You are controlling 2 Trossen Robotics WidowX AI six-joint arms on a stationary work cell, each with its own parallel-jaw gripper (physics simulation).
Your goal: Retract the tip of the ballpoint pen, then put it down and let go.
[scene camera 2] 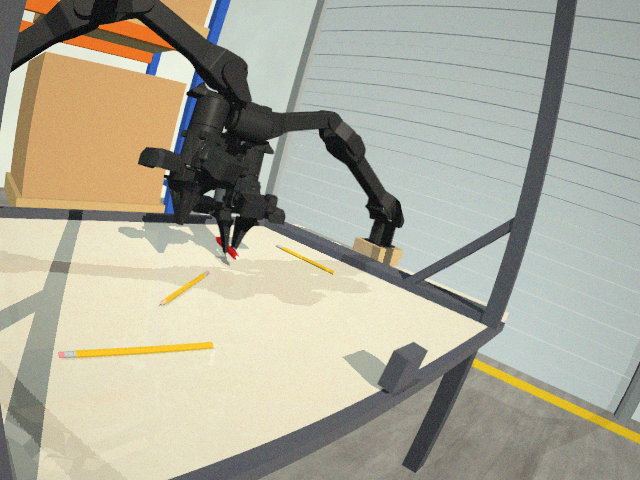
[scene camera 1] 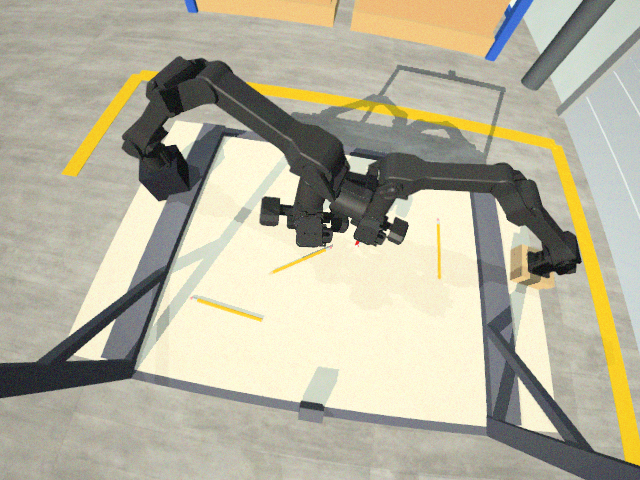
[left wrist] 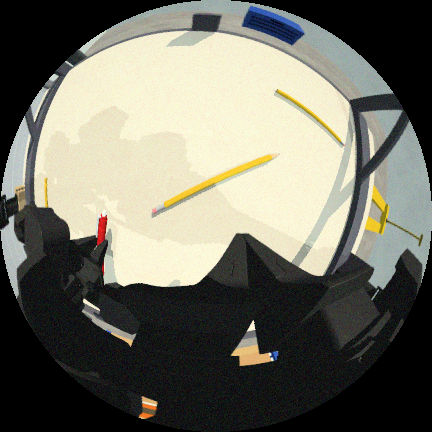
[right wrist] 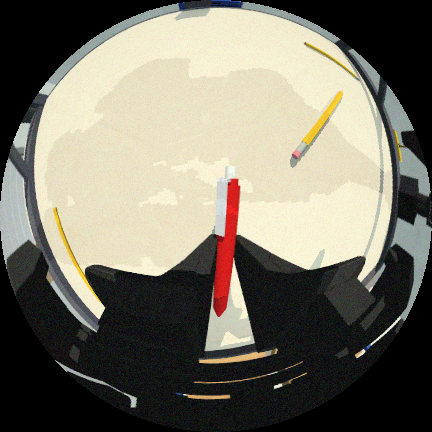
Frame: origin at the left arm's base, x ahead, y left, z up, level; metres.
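Seen in the pictures: left gripper, between the fingertips: (scene camera 2: 179, 224) (left wrist: 240, 238); right gripper, between the fingertips: (scene camera 2: 228, 253) (left wrist: 102, 239) (right wrist: 224, 240); left arm's base, origin of its link: (scene camera 1: 157, 161); right arm's base, origin of its link: (scene camera 2: 379, 243) (scene camera 1: 538, 264).
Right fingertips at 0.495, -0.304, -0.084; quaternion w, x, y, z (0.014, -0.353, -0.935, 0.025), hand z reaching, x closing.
Pixels of each thing's top centre, then the offset from my right fingertips to it, as dx, dy, dz. "pt": a spot on its surface instead.
- red ballpoint pen, centre of its top: (right wrist: 223, 275) (left wrist: 96, 254) (scene camera 2: 227, 242) (scene camera 1: 366, 225) +0.013, +0.014, +0.016
- white button, centre of its top: (right wrist: 230, 177) -0.028, -0.032, +0.010
- white clip, centre of its top: (right wrist: 221, 208) -0.013, -0.023, +0.016
- red cone end, a spot on its surface: (right wrist: 219, 306) pt +0.039, +0.044, +0.012
The red ballpoint pen (scene camera 1: 357, 242) (scene camera 2: 235, 254) (left wrist: 102, 230) (right wrist: 232, 212) is held at a slant just above the table. My right gripper (scene camera 2: 230, 250) (right wrist: 224, 240) is shut on its barrel. In the right wrist view the white button (right wrist: 230, 172) stands out from the upper end beside the white clip (right wrist: 221, 207). The red cone end (right wrist: 219, 306) points down the picture; I see no writing point beyond it. My left gripper (scene camera 2: 179, 221) (left wrist: 240, 238) is shut and empty, above the table beside the right gripper and farther left in scene camera 2.
Three yellow pencils lie on the table: one near the grippers (scene camera 1: 299, 260) (scene camera 2: 184, 288) (left wrist: 220, 180) (right wrist: 320, 122), one lower left (scene camera 1: 227, 308) (scene camera 2: 136, 350), one at the right (scene camera 1: 438, 250) (scene camera 2: 307, 259). The two arms are close together. Dark frame bars edge the table.
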